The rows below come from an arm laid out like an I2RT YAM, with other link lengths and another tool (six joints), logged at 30 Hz.
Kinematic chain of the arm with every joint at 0, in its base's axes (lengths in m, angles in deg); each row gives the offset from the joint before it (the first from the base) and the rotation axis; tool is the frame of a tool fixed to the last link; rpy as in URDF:
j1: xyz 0 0 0.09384 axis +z
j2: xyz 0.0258 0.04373 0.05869 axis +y
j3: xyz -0.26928 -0.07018 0 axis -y
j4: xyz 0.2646 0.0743 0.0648 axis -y
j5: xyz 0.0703 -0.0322 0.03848 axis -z
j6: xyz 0.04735 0 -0.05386 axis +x
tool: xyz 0.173 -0.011 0.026 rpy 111.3 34.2 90
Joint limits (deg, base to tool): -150..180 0..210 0..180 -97..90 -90..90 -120..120
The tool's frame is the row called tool.
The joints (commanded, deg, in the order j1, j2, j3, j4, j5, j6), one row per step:
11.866 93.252 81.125 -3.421 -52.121 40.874
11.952 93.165 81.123 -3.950 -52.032 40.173
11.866 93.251 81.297 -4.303 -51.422 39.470
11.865 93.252 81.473 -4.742 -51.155 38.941
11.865 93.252 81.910 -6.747 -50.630 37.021
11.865 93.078 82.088 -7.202 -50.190 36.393
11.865 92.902 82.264 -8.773 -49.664 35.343
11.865 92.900 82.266 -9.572 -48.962 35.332
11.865 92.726 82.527 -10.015 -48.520 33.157
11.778 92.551 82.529 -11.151 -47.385 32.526
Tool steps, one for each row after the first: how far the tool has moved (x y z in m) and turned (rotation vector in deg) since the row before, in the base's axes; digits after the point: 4 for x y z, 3 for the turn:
-0.0011 0.0004 -0.0010 -0.407 -0.197 0.117
0.0024 -0.0019 -0.0007 -0.516 -0.402 -0.551
0.0005 -0.0006 -0.0001 -0.354 -0.226 -0.164
-0.0005 -0.0013 -0.0034 -1.300 -0.193 -0.141
0.0003 -0.0011 0.0012 -0.428 -0.479 -0.294
-0.0009 -0.0015 -0.0029 -0.878 0.240 -0.280
0.0010 -0.0018 -0.0036 -0.401 0.720 -0.658
0.0002 -0.0008 0.0027 -1.132 -1.900 0.081
0.0015 -0.0037 -0.0036 -0.880 0.317 -0.999

